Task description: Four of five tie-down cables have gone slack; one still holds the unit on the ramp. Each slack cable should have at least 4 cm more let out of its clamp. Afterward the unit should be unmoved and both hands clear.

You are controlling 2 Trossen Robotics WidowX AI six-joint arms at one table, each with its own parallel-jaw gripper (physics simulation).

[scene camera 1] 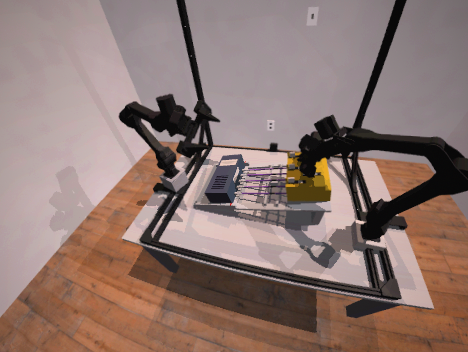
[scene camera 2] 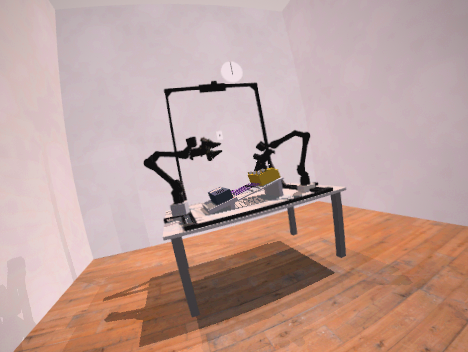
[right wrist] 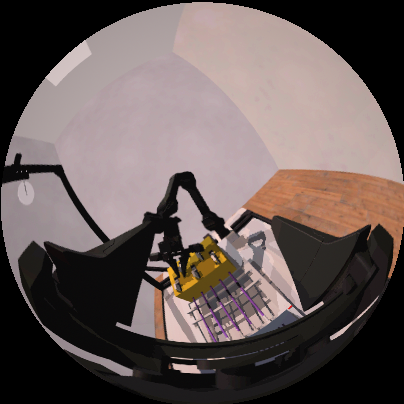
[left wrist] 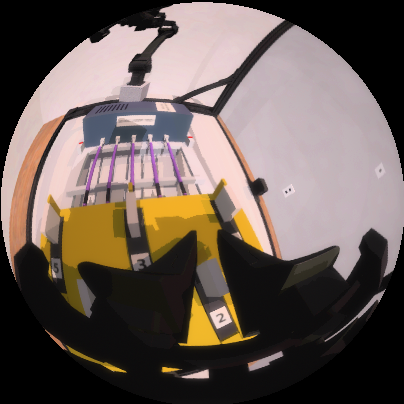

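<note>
The dark blue unit [scene camera 1: 222, 184] [scene camera 2: 220, 194] [left wrist: 137, 125] sits at the lower end of the ramp. Purple cables [left wrist: 132, 162] [right wrist: 225, 302] run from it to the yellow clamp block [scene camera 1: 309, 190] [scene camera 2: 265, 177] [left wrist: 95, 230] [right wrist: 220, 277]. Labels 2, 3 and 5 show on clamps in the left wrist view. My left gripper [scene camera 1: 308, 171] [left wrist: 206, 235] [right wrist: 181, 277] is down at the block, its fingers slightly apart on either side of clamp 2's grey lever [left wrist: 213, 278]; the contact is partly hidden. My right gripper [scene camera 1: 212, 132] [scene camera 2: 220, 148] is open and empty, high above the unit's side of the table.
A black frame rail [scene camera 1: 250, 262] runs along the table's near edge, and upright posts [scene camera 1: 192, 55] [scene camera 1: 380, 65] stand at the back. Clamp 3's lever [left wrist: 132, 214] and clamp 5's lever [left wrist: 53, 226] stand to the left of the left fingers in the left wrist view.
</note>
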